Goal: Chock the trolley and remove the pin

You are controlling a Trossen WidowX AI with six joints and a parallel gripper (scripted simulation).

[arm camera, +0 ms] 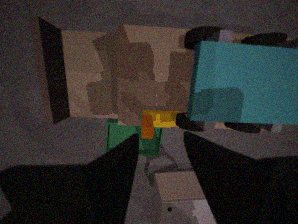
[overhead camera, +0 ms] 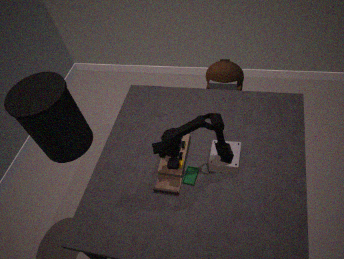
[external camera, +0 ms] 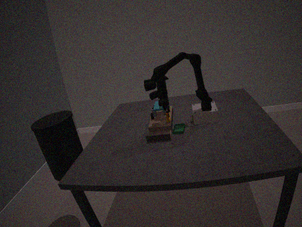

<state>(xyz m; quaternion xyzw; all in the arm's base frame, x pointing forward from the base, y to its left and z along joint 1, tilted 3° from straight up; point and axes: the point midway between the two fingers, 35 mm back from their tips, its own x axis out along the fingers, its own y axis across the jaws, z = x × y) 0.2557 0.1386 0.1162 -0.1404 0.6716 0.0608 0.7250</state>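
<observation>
Right now the red-headed stop pin is 6 cm ahead of my gripper tip, 19 cm to the right of it and 3 cm below it. Also, from my gripper tip: tan ramp 6 cm ahead, 9 cm to the right, 11 cm below; yellow chock 1 cm behind, 2 cm to the right, 7 cm below; trolley 7 cm ahead, 9 cm to the right, 5 cm below.
</observation>
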